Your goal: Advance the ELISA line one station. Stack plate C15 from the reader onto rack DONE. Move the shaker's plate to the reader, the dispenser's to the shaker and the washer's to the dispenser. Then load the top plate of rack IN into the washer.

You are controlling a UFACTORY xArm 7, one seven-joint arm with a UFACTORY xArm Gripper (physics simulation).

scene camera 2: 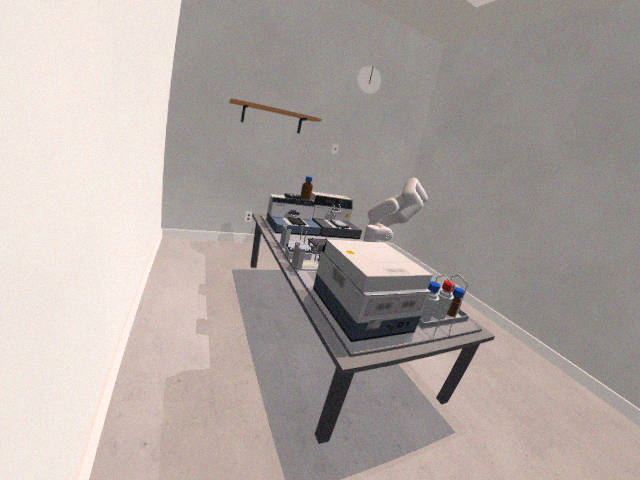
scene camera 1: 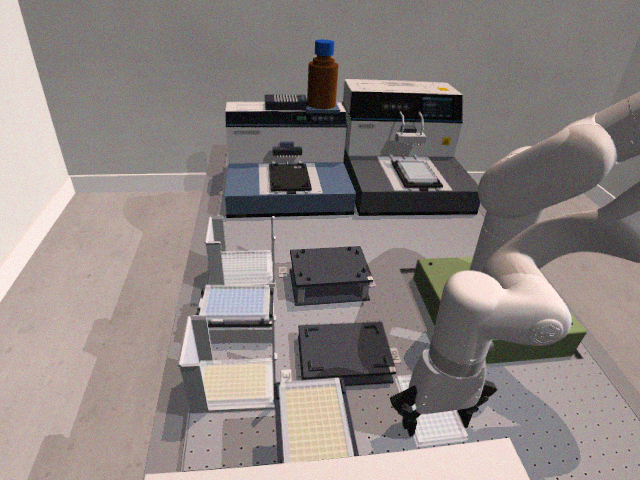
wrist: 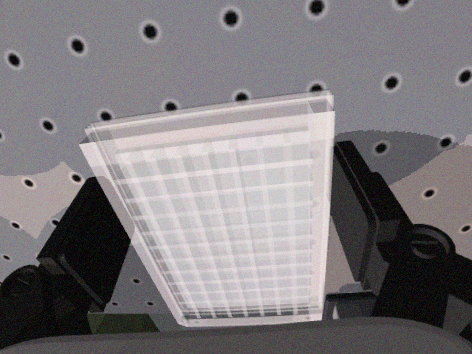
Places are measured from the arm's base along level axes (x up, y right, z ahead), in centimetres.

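Where they show: gripper, fingertip midpoint: [scene camera 1: 435,424] [wrist: 221,188].
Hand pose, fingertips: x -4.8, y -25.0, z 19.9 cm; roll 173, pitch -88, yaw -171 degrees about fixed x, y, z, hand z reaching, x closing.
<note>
Things, the pixels of their top centre, and the offset from my fingertips. "spot": a spot on its surface instead.
- clear gridded plate, middle of its top: [wrist: 231,257] [scene camera 1: 430,404] dz -0.1, dx +1.0, dy +3.0 cm
- blue plate, middle of its top: [scene camera 1: 235,299] [scene camera 2: 299,245] dz +32.0, dx +6.4, dy +25.6 cm
- clear plate, middle of its top: [scene camera 1: 243,261] dz +30.8, dx +3.0, dy +41.3 cm
- pale plate, middle of its top: [scene camera 1: 417,168] dz -19.4, dx +10.1, dy +72.2 cm
- dark-based instrument, surface spot: [scene camera 1: 418,203] spot: dz -18.0, dx +3.4, dy +63.6 cm
- black nest, surface spot: [scene camera 1: 289,177] spot: dz +17.9, dx +7.7, dy +72.5 cm
- blue-based instrument, surface spot: [scene camera 1: 289,204] spot: dz +18.4, dx +3.4, dy +65.1 cm
- large white instrument, middle of its top: [scene camera 2: 377,255] dz +21.4, dx +26.6, dy -33.1 cm
- brown bottle, surface spot: [scene camera 1: 322,85] spot: dz +7.6, dx +29.4, dy +87.0 cm
My gripper [scene camera 1: 439,421] [wrist: 221,188] is shut on a clear gridded plate [scene camera 1: 440,431] [wrist: 240,235], low over the perforated board at the front right. In scene camera 2 the white instrument hides my fingers. A yellow plate [scene camera 1: 315,421] lies on a dark carrier at the front of the view. Another yellow plate [scene camera 1: 237,382], a blue plate [scene camera 1: 235,302] and a clear plate [scene camera 1: 246,267] stand along the left side. A pale plate [scene camera 1: 417,171] sits on the dark-based instrument [scene camera 1: 418,203]. The black nest [scene camera 1: 289,177] on the blue-based instrument [scene camera 1: 289,204] holds no plate.
Two black platforms [scene camera 1: 330,266] [scene camera 1: 345,346] stand mid-table, left of the arm. A green block [scene camera 1: 537,346] lies beside the arm. A large white instrument [scene camera 2: 377,258] and several bottles [scene camera 2: 444,302] stand at the table's near end. A brown bottle [scene camera 1: 322,85] stands on the blue-based instrument.
</note>
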